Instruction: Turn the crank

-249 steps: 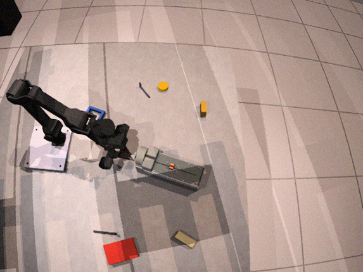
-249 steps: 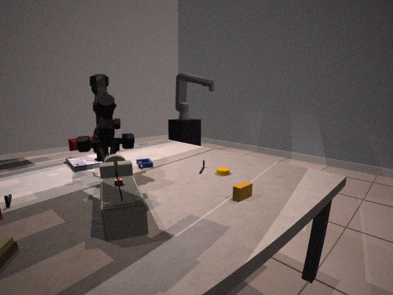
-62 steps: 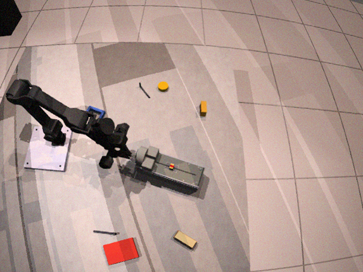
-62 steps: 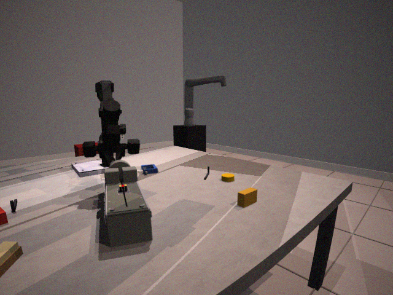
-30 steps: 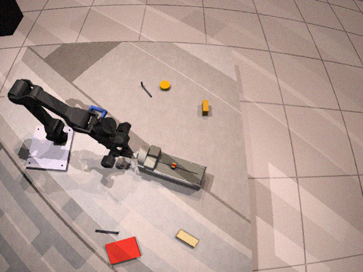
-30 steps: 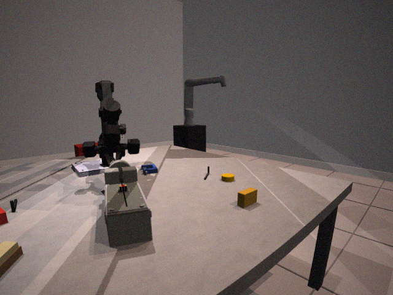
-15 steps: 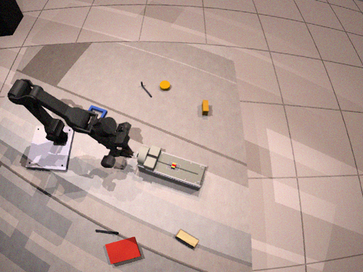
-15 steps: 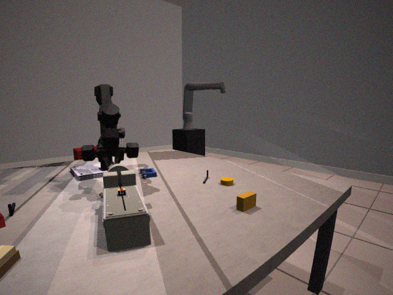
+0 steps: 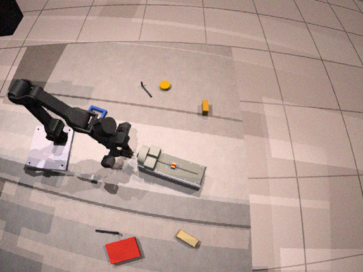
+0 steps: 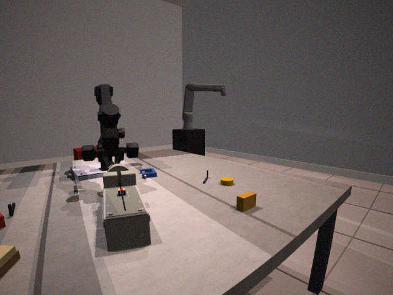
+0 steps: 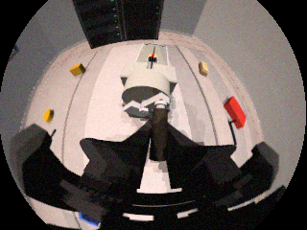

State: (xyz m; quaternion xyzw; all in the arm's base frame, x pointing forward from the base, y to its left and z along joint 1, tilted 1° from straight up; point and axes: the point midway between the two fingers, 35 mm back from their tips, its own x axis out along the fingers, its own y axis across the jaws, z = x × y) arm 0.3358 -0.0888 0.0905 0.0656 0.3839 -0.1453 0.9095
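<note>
The dark crank handle is 2 cm behind my gripper tip, 2 cm above it and 1 cm to the left of it. Round my gripper tip: blue block 24 cm to the left, 20 cm behind, 8 cm below; then red plate 37 cm to the right, 8 cm below, 3 cm behind; then red pointer 16 cm ahead, 4 cm to the right, 1 cm below.
</note>
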